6 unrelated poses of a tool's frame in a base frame.
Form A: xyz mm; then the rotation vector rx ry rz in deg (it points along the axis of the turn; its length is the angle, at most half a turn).
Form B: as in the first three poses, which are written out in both.
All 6 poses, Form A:
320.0 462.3 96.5 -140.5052 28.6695 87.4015
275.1 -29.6 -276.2 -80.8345 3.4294 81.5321
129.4 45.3 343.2 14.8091 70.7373 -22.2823
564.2 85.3 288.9 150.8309 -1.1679 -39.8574
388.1 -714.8 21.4 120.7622 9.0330 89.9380
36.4 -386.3 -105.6 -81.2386 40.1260 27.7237
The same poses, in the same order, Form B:
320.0 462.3 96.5 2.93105 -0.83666 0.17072 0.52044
275.1 -29.6 -276.2 2.00473 -0.70375 0.02986 0.70982
129.4 45.3 343.2 1.31996 0.19582 0.93533 -0.29463
564.2 85.3 288.9 2.72293 0.96679 -0.00749 -0.25548
388.1 -714.8 21.4 2.63273 0.80058 0.05988 0.59623
36.4 -386.3 -105.6 1.65378 -0.85736 0.42347 0.29258

